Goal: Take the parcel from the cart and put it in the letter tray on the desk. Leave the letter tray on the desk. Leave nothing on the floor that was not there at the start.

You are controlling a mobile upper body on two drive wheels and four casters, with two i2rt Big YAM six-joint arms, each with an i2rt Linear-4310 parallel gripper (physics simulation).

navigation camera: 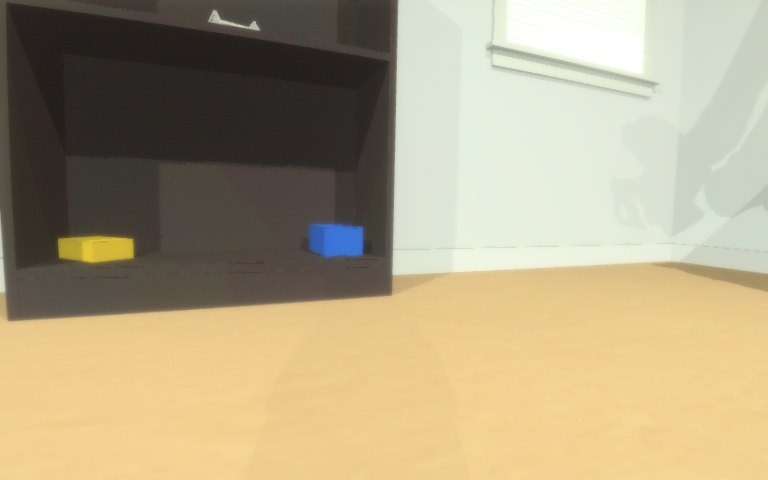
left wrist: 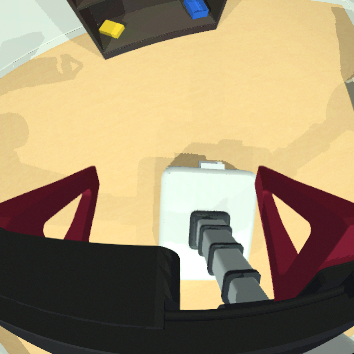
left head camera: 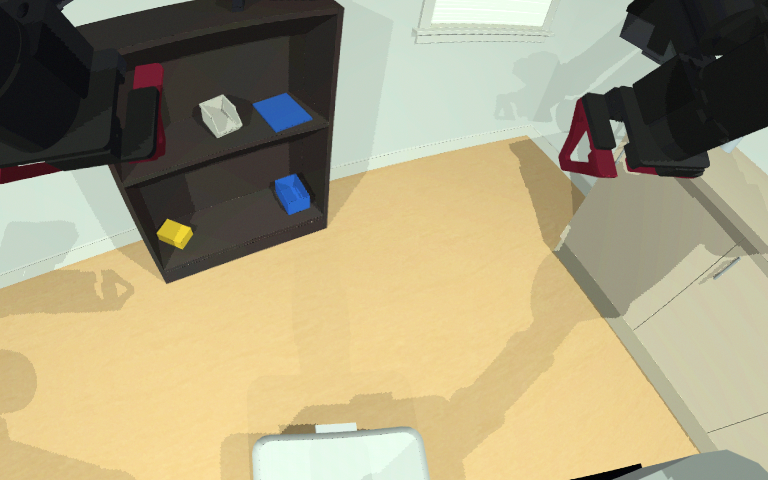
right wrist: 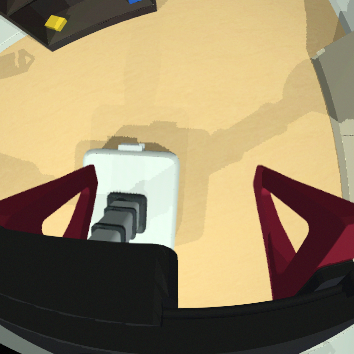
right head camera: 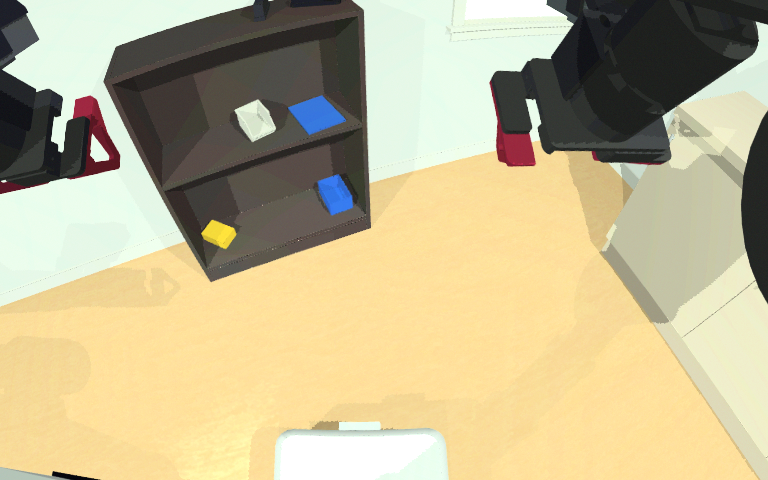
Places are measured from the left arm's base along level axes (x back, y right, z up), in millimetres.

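Pixels of known places: left gripper, fingertip midpoint: point(left wrist: 176, 174) point(left head camera: 111, 155) point(right head camera: 82, 169); right gripper, fingertip midpoint: point(left head camera: 596, 164) point(right wrist: 175, 173) point(right head camera: 548, 153).
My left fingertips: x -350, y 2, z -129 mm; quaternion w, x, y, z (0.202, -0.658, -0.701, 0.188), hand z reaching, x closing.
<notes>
For each thing: its top centre in the pictures, then the offset to it from my left fingertips. "spot": a spot on its surface instead.
- white bin, surface spot: point(left head camera: 220, 116) point(right head camera: 256, 120) spot: dx -991, dy -155, dz -657 mm
- flat blue item, middle of its top: point(left head camera: 281, 110) point(right head camera: 315, 113) dx -1017, dy +75, dz -661 mm
- blue bin, middle of its top: point(navigation camera: 335, 225) point(left head camera: 291, 188) point(right head camera: 334, 188) point(left wrist: 195, 2) dx -1046, dy +109, dz -1106 mm
- yellow box, middle of its top: point(navigation camera: 95, 238) point(left head camera: 173, 230) point(right head camera: 217, 231) point(left wrist: 110, 26) point(right wrist: 53, 21) dx -847, dy -429, dz -1136 mm
My left gripper point(left wrist: 176, 174) is open and empty, with its red fingers spread wide above the robot's own white base. My right gripper point(right wrist: 175, 173) is open and empty too, held over the base and the wooden floor. In the left head camera the left gripper is at the upper left and the right gripper at the upper right. The cart, the parcel, the desk and the letter tray do not show in these views.
A dark bookshelf point(left head camera: 335, 113) point(right head camera: 365, 113) point(navigation camera: 391, 169) holds a white bin point(left head camera: 220, 116) point(right head camera: 254, 120), a flat blue item point(left head camera: 282, 112) point(right head camera: 316, 114), a blue bin point(left head camera: 292, 194) point(right head camera: 335, 194) point(navigation camera: 336, 240) and a yellow box point(left head camera: 175, 233) point(right head camera: 219, 233) point(navigation camera: 96, 249). A beige cabinet point(left head camera: 679, 316) point(right head camera: 673, 249) stands at the right.
</notes>
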